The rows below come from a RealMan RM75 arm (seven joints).
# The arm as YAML. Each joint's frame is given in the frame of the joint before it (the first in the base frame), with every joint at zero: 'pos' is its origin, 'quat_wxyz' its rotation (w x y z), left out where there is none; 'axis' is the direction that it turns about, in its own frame. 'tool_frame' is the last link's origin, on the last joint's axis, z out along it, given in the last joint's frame.
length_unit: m
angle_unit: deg
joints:
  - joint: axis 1
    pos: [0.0, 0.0, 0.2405]
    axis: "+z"
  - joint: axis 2
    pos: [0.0, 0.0, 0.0]
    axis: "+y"
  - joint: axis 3
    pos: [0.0, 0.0, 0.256]
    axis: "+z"
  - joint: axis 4
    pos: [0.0, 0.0, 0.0]
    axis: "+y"
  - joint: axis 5
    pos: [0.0, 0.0, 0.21]
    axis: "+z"
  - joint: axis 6
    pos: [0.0, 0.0, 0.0]
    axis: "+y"
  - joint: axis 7
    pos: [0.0, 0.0, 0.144]
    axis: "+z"
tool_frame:
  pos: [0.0, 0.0, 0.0]
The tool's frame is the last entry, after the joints.
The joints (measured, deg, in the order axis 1, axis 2, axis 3, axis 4, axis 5, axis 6, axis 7), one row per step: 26.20 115.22 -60.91 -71.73 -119.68 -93.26 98.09; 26.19 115.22 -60.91 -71.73 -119.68 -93.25 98.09; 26.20 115.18 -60.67 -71.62 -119.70 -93.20 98.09; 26.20 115.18 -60.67 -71.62 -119.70 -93.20 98.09; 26.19 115.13 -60.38 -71.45 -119.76 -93.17 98.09; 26.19 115.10 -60.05 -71.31 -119.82 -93.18 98.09; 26.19 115.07 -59.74 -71.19 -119.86 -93.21 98.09; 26.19 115.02 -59.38 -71.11 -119.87 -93.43 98.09; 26.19 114.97 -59.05 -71.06 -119.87 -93.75 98.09; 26.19 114.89 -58.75 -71.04 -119.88 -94.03 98.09; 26.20 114.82 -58.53 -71.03 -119.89 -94.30 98.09; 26.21 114.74 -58.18 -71.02 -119.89 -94.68 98.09; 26.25 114.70 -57.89 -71.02 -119.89 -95.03 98.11; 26.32 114.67 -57.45 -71.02 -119.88 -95.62 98.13
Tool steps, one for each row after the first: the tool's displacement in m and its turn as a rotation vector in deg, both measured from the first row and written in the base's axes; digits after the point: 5 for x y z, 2 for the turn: 0.00006 -0.00001 0.00001 0.01 0.00 -0.01; 0.00078 0.00038 0.00081 0.21 0.07 -0.20; 0.00078 0.00038 0.00081 0.21 0.07 -0.20; 0.00197 0.00065 0.00168 0.40 0.13 -0.49; 0.00300 0.00090 0.00261 0.59 0.22 -0.75; 0.00389 0.00108 0.00350 0.76 0.31 -0.99; 0.00467 0.00092 0.00466 0.81 0.44 -1.19; 0.00529 0.00051 0.00574 0.75 0.56 -1.34; 0.00590 0.00022 0.00698 0.74 0.62 -1.46; 0.00629 -0.00009 0.00793 0.68 0.66 -1.53; 0.00682 -0.00054 0.00930 0.61 0.75 -1.64; 0.00696 -0.00090 0.01027 0.52 0.86 -1.71; 0.00700 -0.00161 0.01153 0.30 1.07 -1.78
